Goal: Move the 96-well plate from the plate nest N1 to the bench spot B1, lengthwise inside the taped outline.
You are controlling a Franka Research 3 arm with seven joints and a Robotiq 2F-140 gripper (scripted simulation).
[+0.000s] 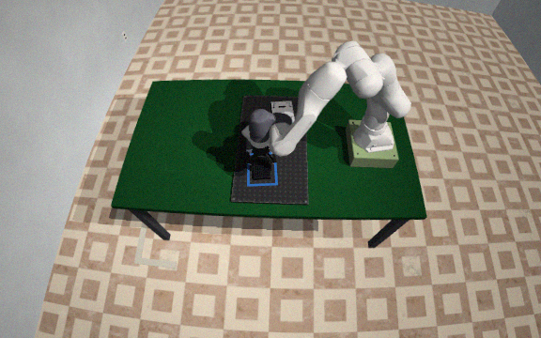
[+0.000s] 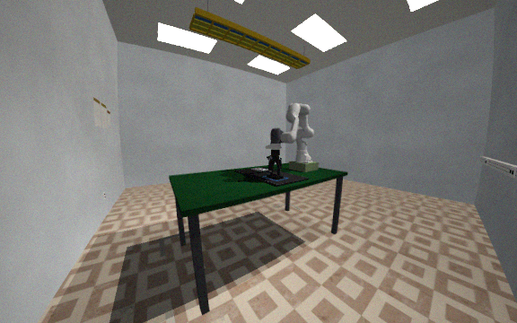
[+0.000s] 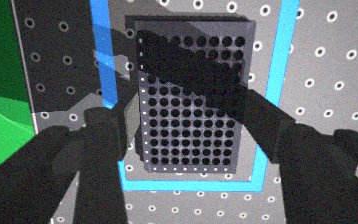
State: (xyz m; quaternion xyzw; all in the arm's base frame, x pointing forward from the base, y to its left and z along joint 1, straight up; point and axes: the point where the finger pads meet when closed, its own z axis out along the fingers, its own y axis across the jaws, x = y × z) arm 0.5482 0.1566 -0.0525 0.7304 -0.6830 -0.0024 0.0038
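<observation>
The dark 96-well plate lies 20 mm below my hand. Also, from my hand: plate nest: 100 mm behind, 370 mm to the right, 20 mm below.
</observation>
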